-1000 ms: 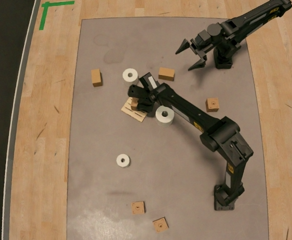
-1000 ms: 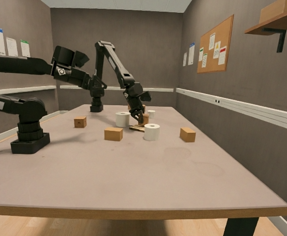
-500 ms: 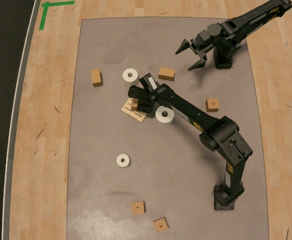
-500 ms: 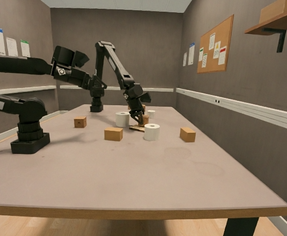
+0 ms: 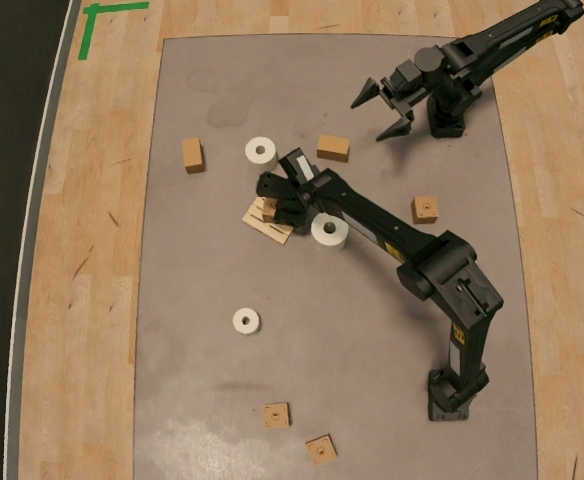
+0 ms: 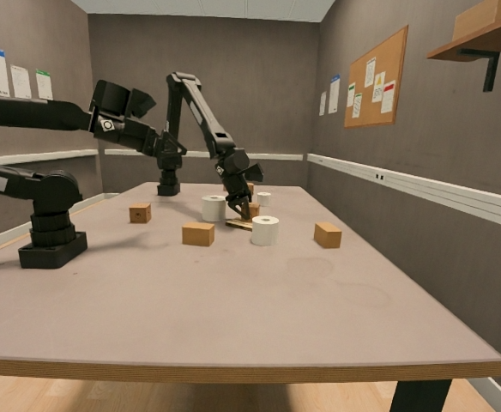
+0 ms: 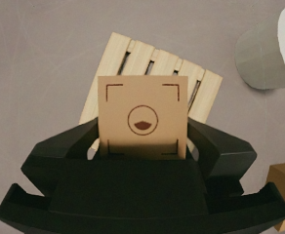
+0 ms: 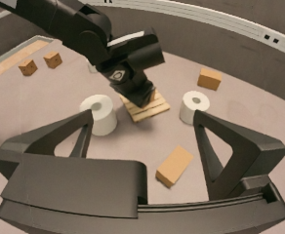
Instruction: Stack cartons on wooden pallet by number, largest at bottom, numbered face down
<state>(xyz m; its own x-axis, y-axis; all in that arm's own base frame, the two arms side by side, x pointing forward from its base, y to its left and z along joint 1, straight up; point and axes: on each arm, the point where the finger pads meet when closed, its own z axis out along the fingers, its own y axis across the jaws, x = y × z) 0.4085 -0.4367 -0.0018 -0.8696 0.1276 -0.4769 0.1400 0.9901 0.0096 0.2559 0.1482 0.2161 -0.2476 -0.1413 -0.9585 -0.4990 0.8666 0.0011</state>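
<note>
My left gripper is now 2 cm above the wooden pallet and 1 cm short of it.
</note>
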